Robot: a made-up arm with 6 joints.
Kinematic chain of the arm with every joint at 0, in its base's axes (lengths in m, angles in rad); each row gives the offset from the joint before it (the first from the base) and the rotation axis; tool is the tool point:
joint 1: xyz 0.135 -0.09 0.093 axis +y
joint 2: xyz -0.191 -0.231 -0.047 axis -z
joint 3: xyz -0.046 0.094 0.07 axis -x
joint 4: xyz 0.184 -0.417 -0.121 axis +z
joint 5: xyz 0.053 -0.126 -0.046 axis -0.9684 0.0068 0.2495
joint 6: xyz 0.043 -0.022 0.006 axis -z
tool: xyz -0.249 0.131 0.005
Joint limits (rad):
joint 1: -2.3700..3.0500
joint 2: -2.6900..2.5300
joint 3: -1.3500..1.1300
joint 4: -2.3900..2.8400
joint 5: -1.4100..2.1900
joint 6: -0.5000..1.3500
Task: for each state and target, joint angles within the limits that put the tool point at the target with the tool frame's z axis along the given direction. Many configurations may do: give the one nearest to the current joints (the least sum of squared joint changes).
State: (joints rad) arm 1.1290 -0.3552 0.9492 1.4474 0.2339 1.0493
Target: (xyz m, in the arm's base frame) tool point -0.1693 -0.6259 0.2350 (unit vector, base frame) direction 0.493 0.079 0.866
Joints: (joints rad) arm 1.0674 0.2694 0.2359 1.9549 0.6447 1.3010
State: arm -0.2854 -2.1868 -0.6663 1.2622 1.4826 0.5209
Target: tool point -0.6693 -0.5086 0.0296 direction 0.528 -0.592 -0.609
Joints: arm 0.5022 -2.5284 -1.3500 1.5531 1.7546 1.1439
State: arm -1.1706 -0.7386 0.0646 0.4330 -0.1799 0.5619
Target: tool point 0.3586 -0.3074 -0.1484 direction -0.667 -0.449 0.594
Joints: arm -1.0434 -0.5445 -0.6318 0.5327 0.1612 0.8268
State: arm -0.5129 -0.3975 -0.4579 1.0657 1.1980 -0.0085
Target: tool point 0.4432 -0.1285 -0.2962 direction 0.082 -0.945 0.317
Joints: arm -0.3698 -1.2347 -0.6386 1.7077 1.0770 -0.1526
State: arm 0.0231 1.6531 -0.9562 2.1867 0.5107 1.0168
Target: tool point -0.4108 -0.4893 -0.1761 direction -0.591 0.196 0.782
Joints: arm 0.3656 1.4800 -0.4140 2.5932 0.6628 0.6987
